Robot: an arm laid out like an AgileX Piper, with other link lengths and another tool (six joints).
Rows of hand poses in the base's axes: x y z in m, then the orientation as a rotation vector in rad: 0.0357 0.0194 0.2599 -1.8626 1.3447 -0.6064; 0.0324 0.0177 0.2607 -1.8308 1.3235 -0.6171; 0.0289 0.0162 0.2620 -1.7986 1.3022 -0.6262; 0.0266 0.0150 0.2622 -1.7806 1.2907 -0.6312; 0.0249 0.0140 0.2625 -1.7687 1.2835 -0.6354; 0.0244 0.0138 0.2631 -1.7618 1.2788 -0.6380; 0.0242 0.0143 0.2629 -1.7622 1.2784 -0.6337; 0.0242 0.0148 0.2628 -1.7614 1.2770 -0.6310; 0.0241 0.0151 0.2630 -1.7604 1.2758 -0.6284; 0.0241 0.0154 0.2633 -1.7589 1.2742 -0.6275; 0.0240 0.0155 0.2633 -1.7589 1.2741 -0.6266; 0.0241 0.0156 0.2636 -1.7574 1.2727 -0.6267; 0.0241 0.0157 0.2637 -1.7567 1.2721 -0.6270
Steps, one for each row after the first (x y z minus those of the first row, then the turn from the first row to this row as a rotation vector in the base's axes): -0.0033 -0.0017 0.0008 0.0199 -0.0319 0.0020; -0.0068 -0.0032 0.0021 0.0407 -0.0634 0.0044; -0.0091 -0.0044 0.0023 0.0523 -0.0809 0.0054; -0.0108 -0.0054 0.0026 0.0594 -0.0926 0.0055; -0.0113 -0.0056 0.0032 0.0634 -0.0998 0.0058; -0.0115 -0.0051 0.0030 0.0657 -0.0978 0.0077; -0.0115 -0.0046 0.0029 0.0679 -0.0976 0.0093; -0.0116 -0.0043 0.0031 0.0703 -0.0976 0.0108; -0.0116 -0.0040 0.0034 0.0721 -0.0987 0.0118; -0.0117 -0.0039 0.0034 0.0726 -0.0984 0.0121; -0.0116 -0.0038 0.0037 0.0738 -0.0999 0.0126; -0.0116 -0.0037 0.0038 0.0742 -0.1007 0.0127
